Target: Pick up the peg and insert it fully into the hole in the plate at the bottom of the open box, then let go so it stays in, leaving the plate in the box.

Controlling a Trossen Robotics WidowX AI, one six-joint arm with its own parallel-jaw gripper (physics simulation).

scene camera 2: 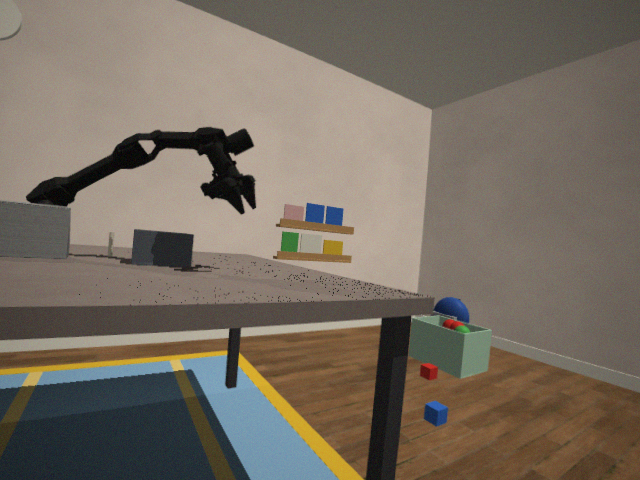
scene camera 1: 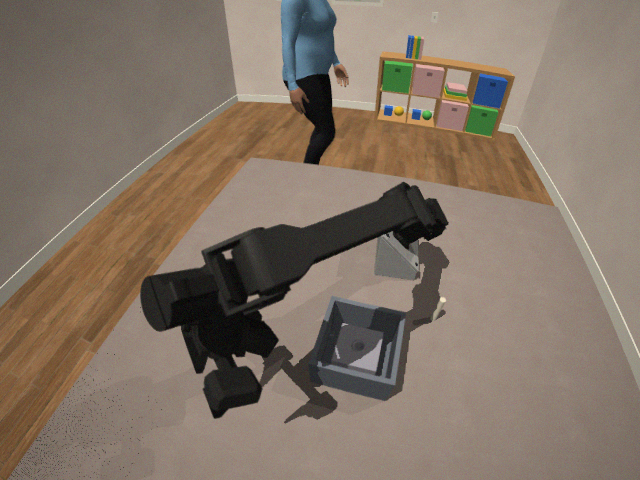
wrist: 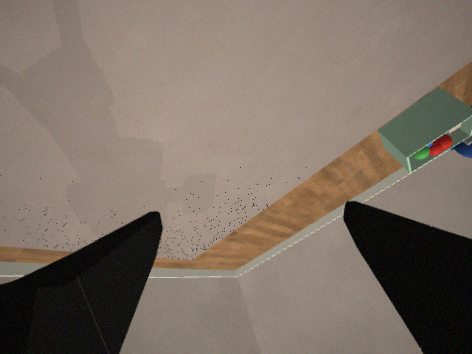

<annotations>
my gripper: scene camera 2 249,211; scene camera 1; wrist
grey box: scene camera 2 155,248; scene camera 1 379,386; not seen in the wrist view (out of frame)
same spot on my gripper: (scene camera 1: 199,363) = (wrist: 145,252)
</annotations>
